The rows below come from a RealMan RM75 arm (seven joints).
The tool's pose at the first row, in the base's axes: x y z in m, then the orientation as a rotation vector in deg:
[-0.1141 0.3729 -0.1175 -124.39 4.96 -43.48]
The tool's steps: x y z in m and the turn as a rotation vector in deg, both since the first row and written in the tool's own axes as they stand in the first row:
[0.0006 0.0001 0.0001 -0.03 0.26 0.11]
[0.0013 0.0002 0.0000 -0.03 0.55 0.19]
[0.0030 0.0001 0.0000 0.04 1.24 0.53]
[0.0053 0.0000 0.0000 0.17 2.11 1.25]
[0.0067 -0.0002 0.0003 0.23 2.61 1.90]
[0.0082 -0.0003 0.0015 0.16 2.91 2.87]
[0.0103 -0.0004 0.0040 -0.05 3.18 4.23]
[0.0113 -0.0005 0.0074 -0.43 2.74 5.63]
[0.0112 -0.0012 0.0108 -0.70 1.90 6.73]
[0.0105 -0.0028 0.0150 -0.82 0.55 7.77]
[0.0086 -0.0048 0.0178 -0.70 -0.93 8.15]
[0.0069 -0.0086 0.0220 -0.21 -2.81 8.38]
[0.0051 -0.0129 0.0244 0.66 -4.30 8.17]
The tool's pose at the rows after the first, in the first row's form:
[-0.1135 0.3727 -0.1173 -124.30 5.22 -43.70]
[-0.1130 0.3724 -0.1170 -124.18 5.46 -43.98]
[-0.1116 0.3719 -0.1161 -123.79 6.15 -44.53]
[-0.1098 0.3713 -0.1149 -123.20 7.32 -45.05]
[-0.1085 0.3712 -0.1142 -122.82 8.25 -45.21]
[-0.1066 0.3716 -0.1140 -122.57 9.47 -44.98]
[-0.1036 0.3728 -0.1141 -122.37 11.15 -44.52]
[-0.1009 0.3748 -0.1152 -122.57 12.57 -43.27]
[-0.0993 0.3776 -0.1164 -122.88 13.42 -41.76]
[-0.0979 0.3818 -0.1176 -123.23 13.89 -39.71]
[-0.0982 0.3856 -0.1185 -123.55 13.48 -37.87]
[-0.0980 0.3915 -0.1186 -123.69 12.55 -35.66]
[-0.0990 0.3966 -0.1175 -123.42 11.21 -34.09]

